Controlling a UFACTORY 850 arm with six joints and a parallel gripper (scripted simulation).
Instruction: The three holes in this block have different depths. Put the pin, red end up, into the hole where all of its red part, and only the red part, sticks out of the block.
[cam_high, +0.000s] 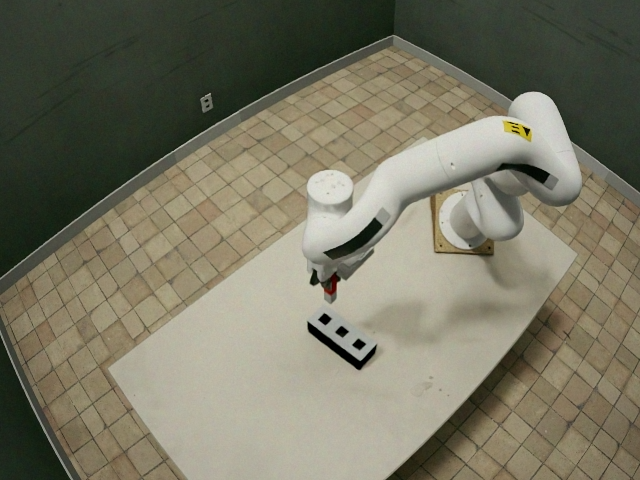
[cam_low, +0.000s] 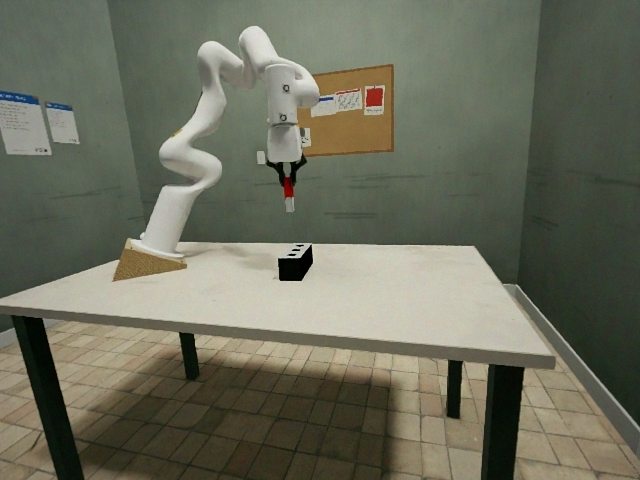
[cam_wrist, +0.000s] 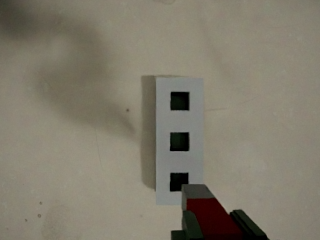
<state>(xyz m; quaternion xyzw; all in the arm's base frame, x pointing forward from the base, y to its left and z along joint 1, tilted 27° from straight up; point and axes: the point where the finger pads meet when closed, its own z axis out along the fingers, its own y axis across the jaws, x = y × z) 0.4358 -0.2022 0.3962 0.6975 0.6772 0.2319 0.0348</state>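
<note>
Right now my hand is 40 mm to the right of the black block and 270 mm above it. Also, from my hand: pin 20 mm below.
</note>
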